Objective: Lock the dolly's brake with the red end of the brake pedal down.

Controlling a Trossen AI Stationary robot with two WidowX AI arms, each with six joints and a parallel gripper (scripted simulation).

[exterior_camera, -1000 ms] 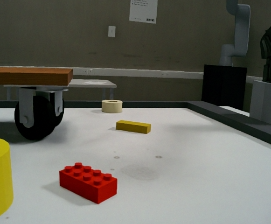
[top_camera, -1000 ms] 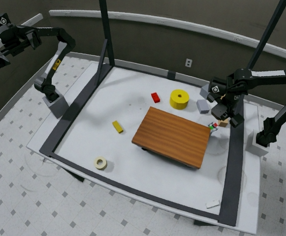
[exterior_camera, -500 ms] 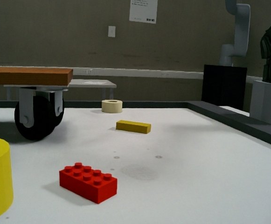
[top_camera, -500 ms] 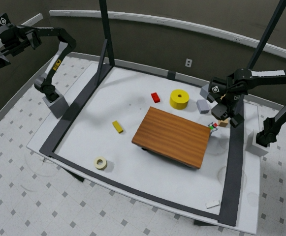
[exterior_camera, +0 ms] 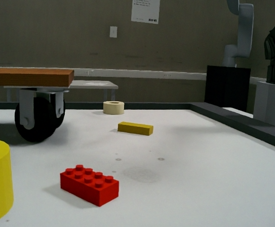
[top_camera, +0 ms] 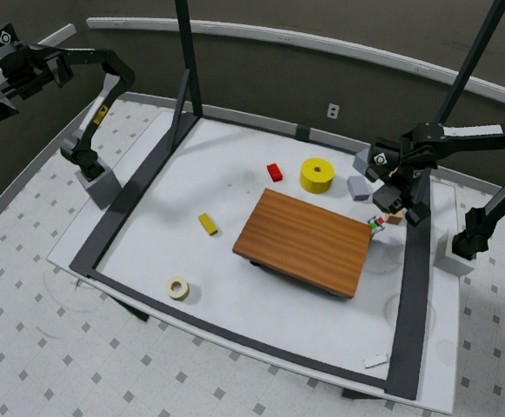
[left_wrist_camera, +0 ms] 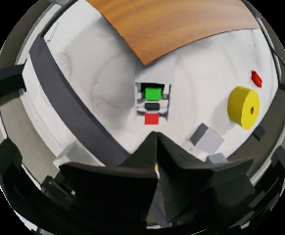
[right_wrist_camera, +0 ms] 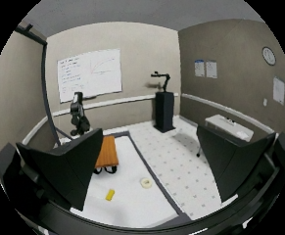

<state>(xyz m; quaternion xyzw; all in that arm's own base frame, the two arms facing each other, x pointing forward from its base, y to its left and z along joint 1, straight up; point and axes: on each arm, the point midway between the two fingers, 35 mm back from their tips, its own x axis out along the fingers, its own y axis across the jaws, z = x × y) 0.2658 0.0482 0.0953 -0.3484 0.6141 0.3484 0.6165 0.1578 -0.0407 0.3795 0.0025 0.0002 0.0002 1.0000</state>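
The brake pedal is 8 cm below my left hand, 1 cm to the right of it and 1 cm ahead of it. From my left hand the other things lie so: white piece (36 cm ahead, 16 cm below, 3 cm to the left); then grey block (17 cm behind, 15 cm below, 5 cm to the right); then tan block (14 cm below, 10 cm behind, 7 cm to the left).
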